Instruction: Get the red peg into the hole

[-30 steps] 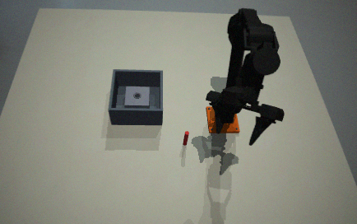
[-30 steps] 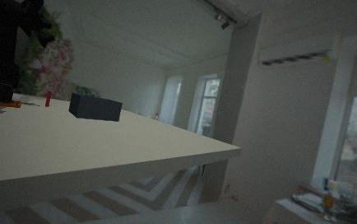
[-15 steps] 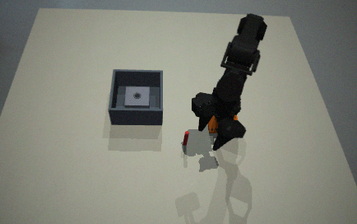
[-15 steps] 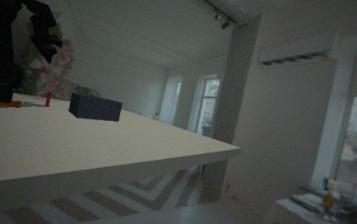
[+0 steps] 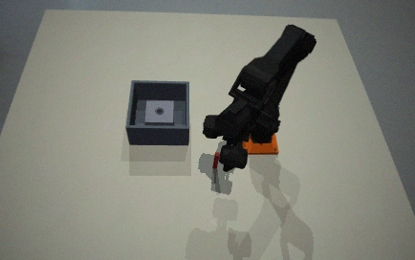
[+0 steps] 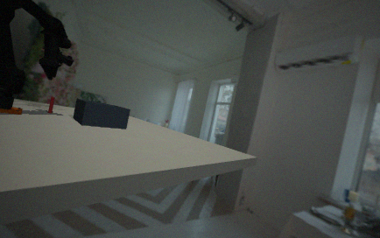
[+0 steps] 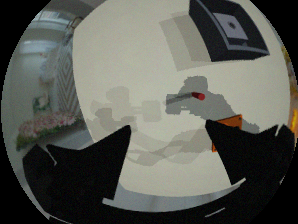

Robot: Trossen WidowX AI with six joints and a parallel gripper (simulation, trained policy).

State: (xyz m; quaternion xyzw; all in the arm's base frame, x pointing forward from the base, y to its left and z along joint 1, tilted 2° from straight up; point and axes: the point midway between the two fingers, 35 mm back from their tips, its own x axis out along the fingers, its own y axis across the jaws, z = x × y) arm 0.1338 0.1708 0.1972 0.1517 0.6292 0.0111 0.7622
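Right now the red peg is 13 cm below my gripper tip, 6 cm to the right of it and 1 cm ahead of it. Also, from my gripper tip: grey plate (24 cm to the right, 19 cm ahead, 12 cm below); then dark box (24 cm to the right, 19 cm ahead, 14 cm below).
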